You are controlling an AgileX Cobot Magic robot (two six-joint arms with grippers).
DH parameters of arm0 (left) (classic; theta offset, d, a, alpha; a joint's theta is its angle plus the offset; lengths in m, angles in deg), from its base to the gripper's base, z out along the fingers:
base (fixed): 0 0 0 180
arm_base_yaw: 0 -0.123 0 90
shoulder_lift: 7.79 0 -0.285 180
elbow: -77.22 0 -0.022 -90
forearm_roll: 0 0.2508 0 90
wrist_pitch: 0 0 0.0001 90
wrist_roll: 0 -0.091 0 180
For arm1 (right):
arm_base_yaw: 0 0.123 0 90
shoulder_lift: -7.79 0 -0.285 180
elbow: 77.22 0 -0.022 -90
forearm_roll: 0 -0.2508 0 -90
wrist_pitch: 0 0 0.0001 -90
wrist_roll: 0 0.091 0 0
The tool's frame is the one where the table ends.
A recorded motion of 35 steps. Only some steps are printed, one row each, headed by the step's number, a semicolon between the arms.
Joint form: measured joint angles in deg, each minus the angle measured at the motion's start. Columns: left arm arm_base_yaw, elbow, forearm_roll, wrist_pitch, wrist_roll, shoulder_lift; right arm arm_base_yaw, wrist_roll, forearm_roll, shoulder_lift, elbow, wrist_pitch.
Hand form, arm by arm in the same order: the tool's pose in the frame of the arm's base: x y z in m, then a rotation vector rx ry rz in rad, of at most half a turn. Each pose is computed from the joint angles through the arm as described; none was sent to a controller.
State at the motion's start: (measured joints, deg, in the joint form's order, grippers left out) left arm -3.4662 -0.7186 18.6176 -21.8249 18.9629 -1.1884; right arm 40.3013 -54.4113 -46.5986 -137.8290 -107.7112 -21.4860
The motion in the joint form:
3: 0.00 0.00 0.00 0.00 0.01 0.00; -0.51 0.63 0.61 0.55 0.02 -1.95
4: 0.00 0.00 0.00 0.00 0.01 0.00; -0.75 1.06 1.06 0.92 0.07 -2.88
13: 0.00 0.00 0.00 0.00 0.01 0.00; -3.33 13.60 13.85 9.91 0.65 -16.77
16: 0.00 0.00 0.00 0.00 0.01 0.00; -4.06 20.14 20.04 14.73 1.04 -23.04
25: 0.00 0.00 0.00 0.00 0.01 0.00; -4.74 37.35 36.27 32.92 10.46 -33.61
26: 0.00 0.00 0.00 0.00 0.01 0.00; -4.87 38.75 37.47 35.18 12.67 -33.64
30: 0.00 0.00 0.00 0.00 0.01 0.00; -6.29 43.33 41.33 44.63 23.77 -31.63
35: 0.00 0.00 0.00 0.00 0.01 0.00; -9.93 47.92 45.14 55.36 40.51 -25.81
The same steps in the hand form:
3: 0.0508 0.0139 0.1776 -0.1646 1.8309 0.1321; 0.3953 0.3632 0.1441 -1.1221 2.0409 0.5959
4: 0.0508 0.0139 0.1776 -0.1646 1.8309 0.1321; 0.3954 0.3614 0.1465 -1.1282 2.0469 0.6012
13: 0.0508 0.0139 0.1776 -0.1646 1.8309 0.1321; 0.3867 0.3293 0.2094 -1.1953 2.1439 0.5942
16: 0.0508 0.0139 0.1776 -0.1646 1.8309 0.1321; 0.3775 0.3121 0.2414 -1.1999 2.2055 0.5541
25: 0.0508 0.0139 0.1776 -0.1646 1.8309 0.1321; 0.3258 0.2494 0.3204 -1.0788 2.3589 0.3484
26: 0.0508 0.0139 0.1776 -0.1646 1.8309 0.1321; 0.3187 0.2413 0.3245 -1.0561 2.3703 0.3299
30: 0.0508 0.0139 0.1776 -0.1646 1.8309 0.1321; 0.2906 0.2041 0.3297 -0.9522 2.4074 0.2644
35: 0.0508 0.0139 0.1776 -0.1646 1.8309 0.1321; 0.2586 0.1535 0.3081 -0.8032 2.4586 0.1856

